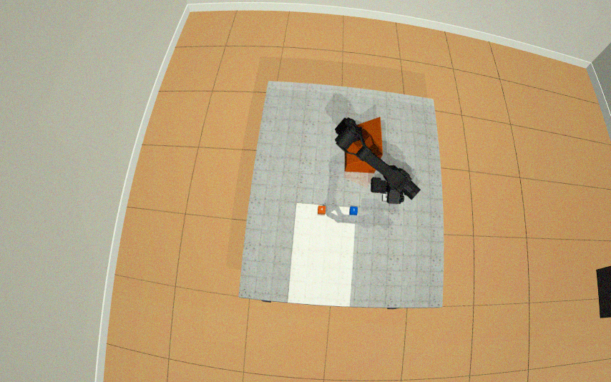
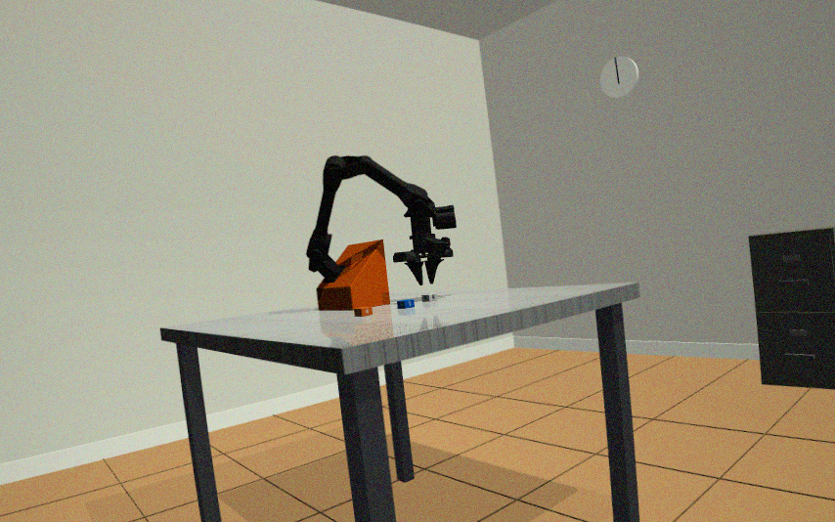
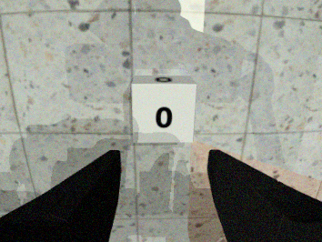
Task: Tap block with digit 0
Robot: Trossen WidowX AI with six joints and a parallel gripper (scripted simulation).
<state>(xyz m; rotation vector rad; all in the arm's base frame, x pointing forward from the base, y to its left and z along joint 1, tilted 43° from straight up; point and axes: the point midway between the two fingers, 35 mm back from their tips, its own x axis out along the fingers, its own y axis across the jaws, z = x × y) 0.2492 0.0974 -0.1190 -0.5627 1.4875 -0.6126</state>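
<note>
Now: the white block 1 cm ahead of my gripper tip and 4 cm below it. The rest, counted from my gripper tip: orange block 8 cm ahead, 29 cm to the right, 4 cm below; blue block 8 cm ahead, 15 cm to the right, 4 cm below.
</note>
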